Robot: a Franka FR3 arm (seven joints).
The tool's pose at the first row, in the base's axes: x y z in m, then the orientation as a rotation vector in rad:
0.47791, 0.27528, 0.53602, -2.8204, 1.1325, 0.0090
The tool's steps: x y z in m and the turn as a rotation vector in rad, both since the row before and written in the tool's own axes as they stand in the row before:
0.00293, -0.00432, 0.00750, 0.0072, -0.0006, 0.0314
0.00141, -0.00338, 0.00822, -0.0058, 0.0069, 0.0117
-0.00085, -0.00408, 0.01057, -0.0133, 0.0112, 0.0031
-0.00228, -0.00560, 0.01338, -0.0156, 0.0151, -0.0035
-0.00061, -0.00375, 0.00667, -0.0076, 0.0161, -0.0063
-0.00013, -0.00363, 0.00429, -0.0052, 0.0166, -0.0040
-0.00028, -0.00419, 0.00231, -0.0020, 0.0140, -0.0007
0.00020, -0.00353, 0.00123, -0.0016, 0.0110, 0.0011
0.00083, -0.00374, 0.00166, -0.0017, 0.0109, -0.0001
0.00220, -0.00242, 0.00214, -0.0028, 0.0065, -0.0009
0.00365, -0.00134, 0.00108, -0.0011, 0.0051, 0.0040
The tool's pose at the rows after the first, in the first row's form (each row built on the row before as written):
0.48325, 0.27709, 0.52883, -2.7959, 1.1742, 0.0082
0.48695, 0.27928, 0.52092, -2.7963, 1.1940, 0.0029
0.48970, 0.28368, 0.51081, -2.8096, 1.2052, -0.0046
0.49266, 0.29019, 0.49799, -2.8301, 1.2087, -0.0167
0.49518, 0.29358, 0.49158, -2.8458, 1.2056, -0.0353
0.49787, 0.29636, 0.48750, -2.8581, 1.2048, -0.0561
0.50078, 0.29954, 0.48540, -2.8647, 1.2070, -0.0751
0.50351, 0.30187, 0.48435, -2.8688, 1.2111, -0.0900
0.50687, 0.30389, 0.48290, -2.8736, 1.2135, -0.1048
0.51028, 0.30399, 0.48099, -2.8785, 1.2144, -0.1126
0.51385, 0.30230, 0.48019, -2.8784, 1.2214, -0.1193

